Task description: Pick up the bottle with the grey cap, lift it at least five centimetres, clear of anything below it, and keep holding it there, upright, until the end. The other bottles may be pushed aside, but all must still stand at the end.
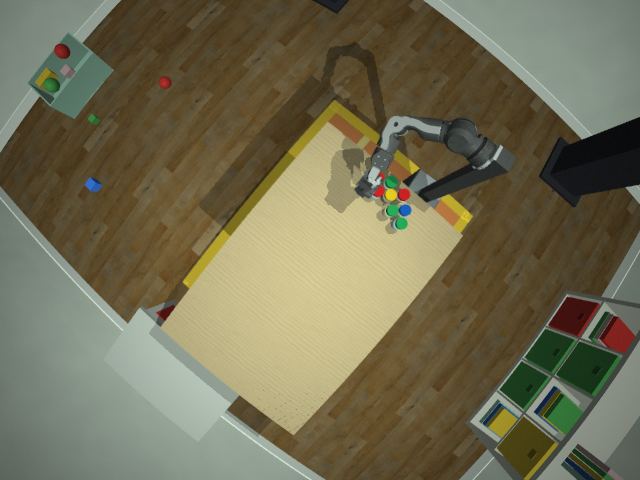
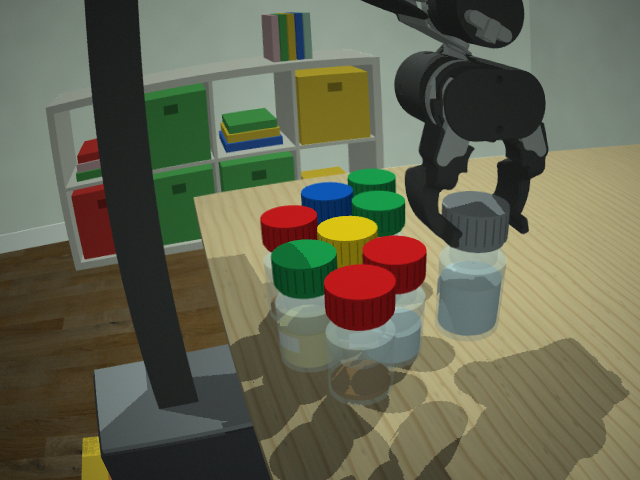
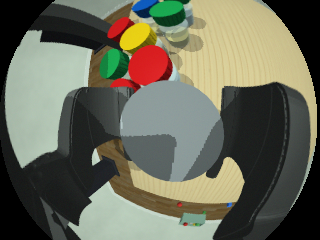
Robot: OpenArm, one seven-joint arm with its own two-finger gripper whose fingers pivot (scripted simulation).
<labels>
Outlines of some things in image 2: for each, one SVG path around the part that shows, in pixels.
My gripper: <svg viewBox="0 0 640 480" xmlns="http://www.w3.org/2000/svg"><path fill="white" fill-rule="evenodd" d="M410 55L397 70L394 89L401 107L409 115L425 123L419 145L419 154L423 159L422 165L410 167L405 172L406 195L416 217L450 247L459 247L459 239L463 233L444 216L439 214L439 193L442 190L452 190L458 182L459 174L468 172L468 160L474 150L474 147L469 145L470 141L496 142L496 140L502 140L505 144L505 157L507 158L497 163L498 180L493 194L509 202L509 225L521 234L529 232L528 219L521 213L527 201L530 179L544 171L545 158L548 154L546 131L542 122L546 101L540 82L527 71L473 55L463 55L447 48L445 44L442 44L436 52L421 51Z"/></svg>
A blue-capped bottle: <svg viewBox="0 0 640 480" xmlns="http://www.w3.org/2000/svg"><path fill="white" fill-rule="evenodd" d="M302 189L302 206L312 208L317 212L318 225L330 218L352 216L353 189L349 185L338 182L322 182Z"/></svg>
A red-capped bottle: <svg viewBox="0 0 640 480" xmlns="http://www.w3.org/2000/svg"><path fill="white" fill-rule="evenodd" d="M356 264L338 268L329 273L324 280L325 311L330 319L325 330L328 387L330 394L339 402L354 406L365 406L382 401L393 389L396 328L391 317L395 312L396 279L385 268L375 265Z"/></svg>
</labels>
